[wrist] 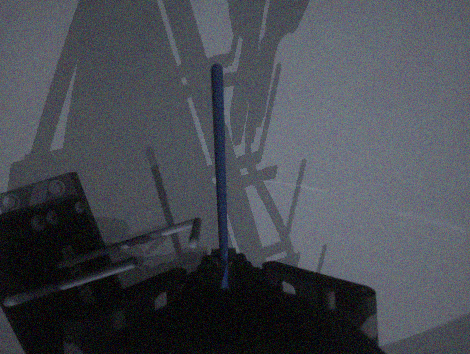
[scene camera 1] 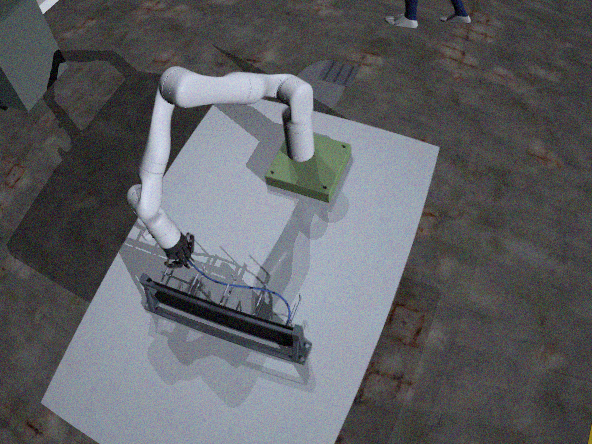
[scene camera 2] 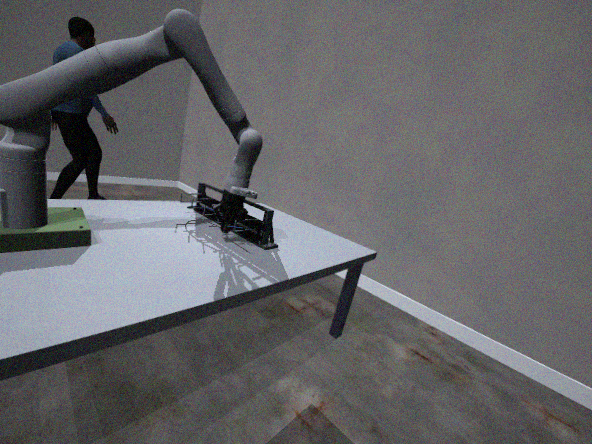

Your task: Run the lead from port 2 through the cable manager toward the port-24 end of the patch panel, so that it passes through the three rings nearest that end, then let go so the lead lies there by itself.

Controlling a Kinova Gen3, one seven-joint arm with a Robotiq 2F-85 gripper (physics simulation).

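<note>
My gripper [scene camera 1: 189, 260] [scene camera 2: 227, 230] [wrist: 223, 260] is shut on the blue lead, low beside the end of the patch panel far from port 2. The blue lead [scene camera 1: 241, 286] [wrist: 219, 140] runs from the panel's right end in the first scene view, in a loose curve along the cable manager, to the fingers. Its free end sticks out beyond them in the wrist view. The patch panel [scene camera 1: 220, 316] [scene camera 2: 269, 226] stands upright. A wire ring [wrist: 182, 227] of the cable manager lies left of the lead. I cannot tell which rings the lead passes through.
The panel stands on a white table [scene camera 1: 350, 250] [scene camera 2: 150, 260]. The arm's green base [scene camera 1: 300, 181] [scene camera 2: 70, 230] is behind it. More thin rings stick out along the panel beside the gripper. A person [scene camera 2: 75, 107] stands beyond the table.
</note>
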